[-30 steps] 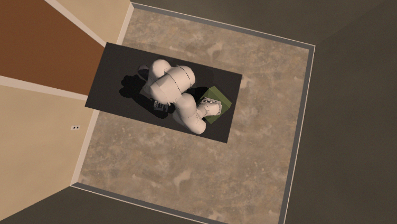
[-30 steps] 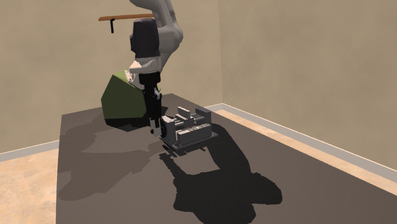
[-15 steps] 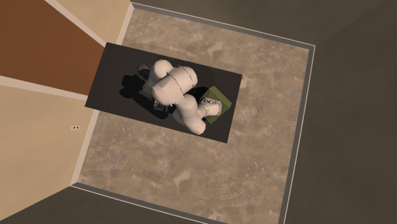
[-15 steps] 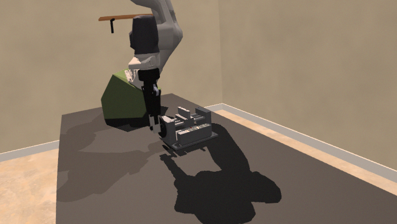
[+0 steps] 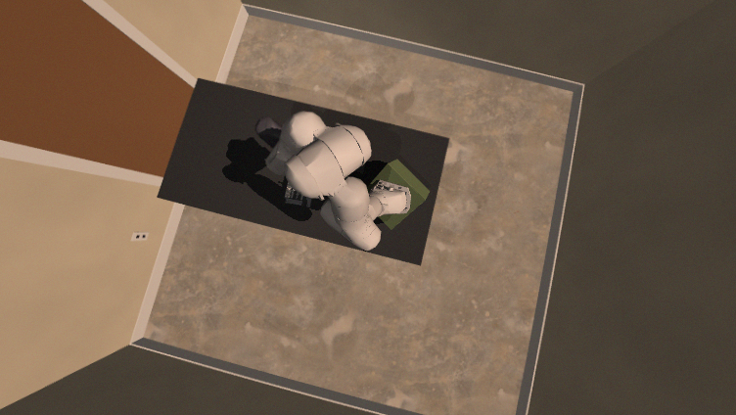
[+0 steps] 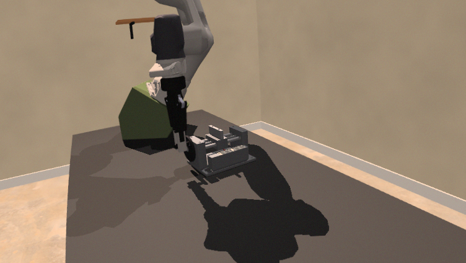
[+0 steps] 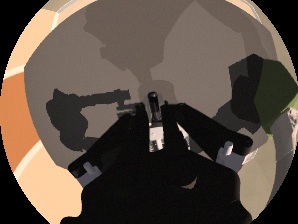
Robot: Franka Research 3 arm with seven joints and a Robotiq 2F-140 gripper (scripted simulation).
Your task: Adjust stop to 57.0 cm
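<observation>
Right now the handwheel is 2 cm to the left of my hand and 2 cm below it. Round my hand: grey stop fixture 14 cm to the left, 3 cm below, 1 cm behind.
</observation>
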